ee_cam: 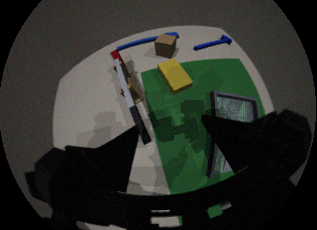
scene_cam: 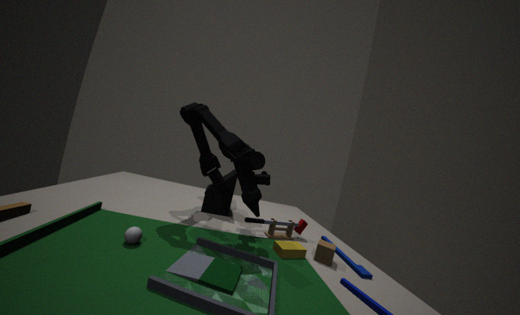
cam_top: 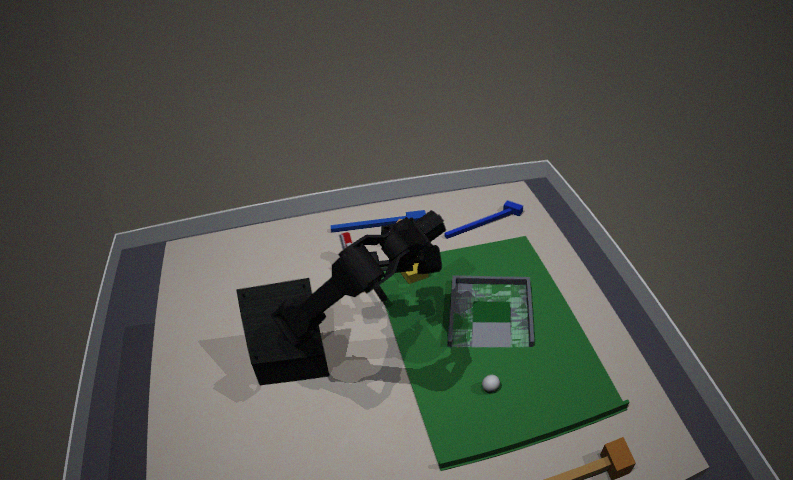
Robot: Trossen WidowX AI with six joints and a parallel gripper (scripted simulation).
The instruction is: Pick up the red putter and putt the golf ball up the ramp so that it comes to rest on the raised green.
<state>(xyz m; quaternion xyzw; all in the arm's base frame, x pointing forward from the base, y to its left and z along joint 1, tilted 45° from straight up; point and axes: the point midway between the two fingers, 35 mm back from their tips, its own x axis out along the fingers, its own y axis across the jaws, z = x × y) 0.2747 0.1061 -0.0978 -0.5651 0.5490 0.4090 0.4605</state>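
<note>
The wooden stand lies 140 mm to the left of my gripper tip, 90 mm behind it and 80 mm below it. Also, from my gripper tip: green mat (200 mm ahead, 170 mm to the right, 110 mm below); yellow block (130 mm to the left, 90 mm below, 50 mm ahead); tan block (260 mm to the left, 80 mm below, 60 mm ahead).
</note>
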